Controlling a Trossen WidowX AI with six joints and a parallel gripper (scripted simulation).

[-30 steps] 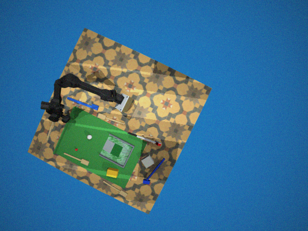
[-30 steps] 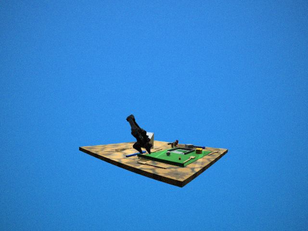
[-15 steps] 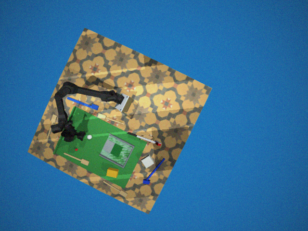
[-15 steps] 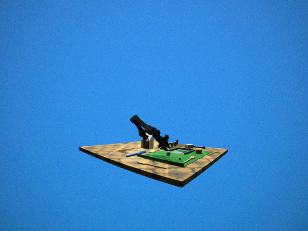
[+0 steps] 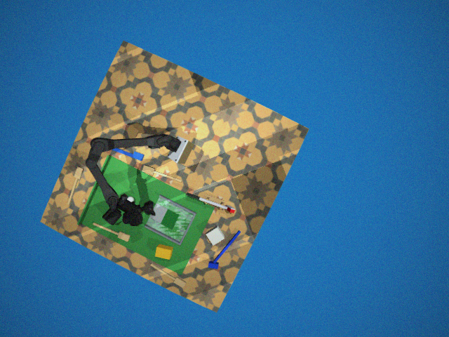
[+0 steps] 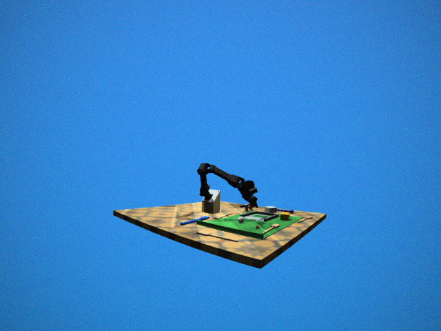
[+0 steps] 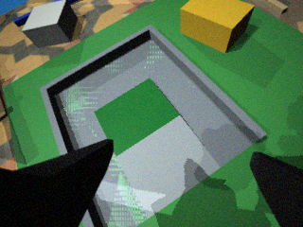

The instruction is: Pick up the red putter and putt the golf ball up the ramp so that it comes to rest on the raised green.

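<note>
Now: gripper tip 260 mm to the right of the red putter, 250 mm past it and 50 mm above it. Round my gripper tip: white golf ball (170 mm to the right, 80 mm below); then yellow block (170 mm to the left, 170 mm ahead, 80 mm below); then green mat (100 mm below, 50 mm to the right, 50 mm ahead).
</note>
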